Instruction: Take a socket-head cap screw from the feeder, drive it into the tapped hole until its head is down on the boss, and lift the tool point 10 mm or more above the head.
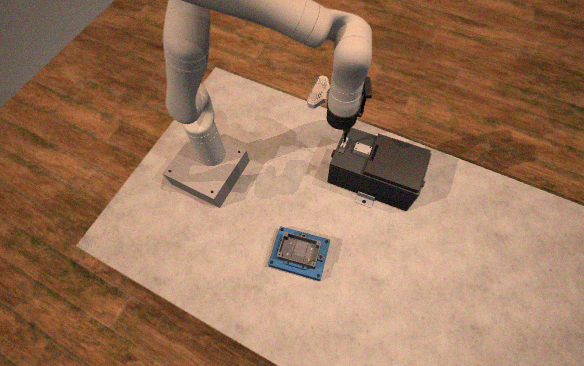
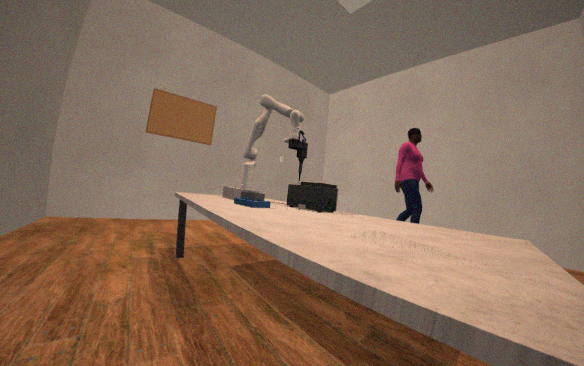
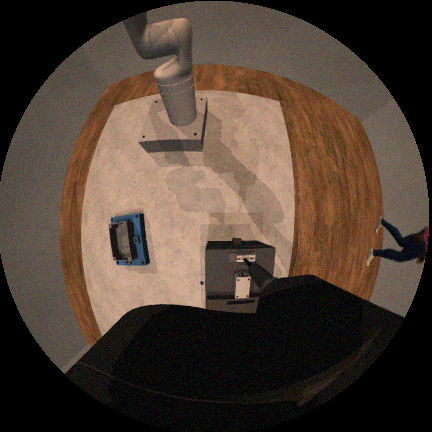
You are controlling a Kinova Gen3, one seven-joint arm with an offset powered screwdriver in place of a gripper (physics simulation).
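Note:
My screwdriver (image 1: pixel 345 139) (image 2: pixel 299 180) (image 3: pixel 246 260) points down, with its tip at the small pale pick-up plate (image 3: pixel 252 258) on top of the black screw feeder (image 1: pixel 397 162) (image 2: pixel 312 196) (image 3: pixel 219 270). Whether the tip touches the plate or carries a screw is too small to tell. The grey open housing (image 1: pixel 300 249) (image 2: pixel 252 195) (image 3: pixel 123 241) lies on the blue fixture plate (image 1: pixel 323 269) (image 2: pixel 252 203) (image 3: pixel 142 227), away from the tool. Small bosses show at its corners; the tapped hole cannot be picked out.
The arm's grey base block (image 1: pixel 230 182) (image 3: pixel 172 145) stands on the pale table (image 1: pixel 450 290) (image 2: pixel 400 270) (image 3: pixel 150 190). A white label block (image 1: pixel 363 148) (image 3: pixel 242 286) sits on the feeder beside the tip. A person in pink (image 2: pixel 411 162) (image 3: pixel 410 247) is beyond the table.

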